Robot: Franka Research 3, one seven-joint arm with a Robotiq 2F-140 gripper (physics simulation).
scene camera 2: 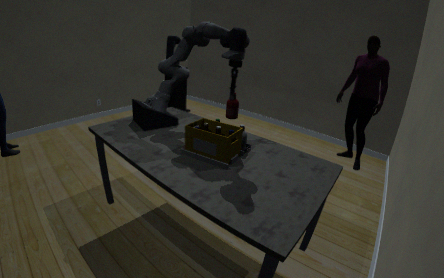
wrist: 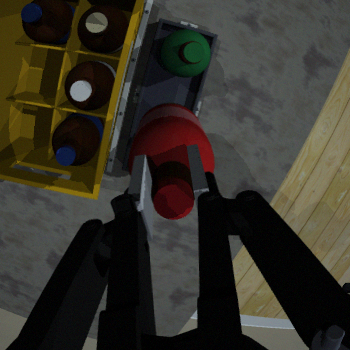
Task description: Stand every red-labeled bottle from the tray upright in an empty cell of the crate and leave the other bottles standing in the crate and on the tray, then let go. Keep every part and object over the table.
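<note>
My gripper [scene camera 2: 233,96] [wrist: 169,166] is shut on the neck of a red bottle [scene camera 2: 232,109] [wrist: 170,137] with a red cap. The bottle hangs roughly upright above the table, higher than the yellow crate [scene camera 2: 227,150] [wrist: 116,95]. In the wrist view it covers the near part of the dark tray [wrist: 164,90]. A green bottle [wrist: 185,52] stands at the tray's far end. A white bottle [scene camera 2: 243,131] shows behind the crate in the scene view; it is hidden in the wrist view. Two empty crate cells show in the wrist view, left of the brown bottles.
Brown bottles stand in the crate, with white caps [wrist: 80,91] [wrist: 96,22] and blue caps [wrist: 65,155] [wrist: 32,13]. The crate's high walls face the tray. The table [scene camera 2: 285,172] [wrist: 265,45] has an edge right of the tray in the wrist view. A person [scene camera 2: 371,75] stands beyond the table.
</note>
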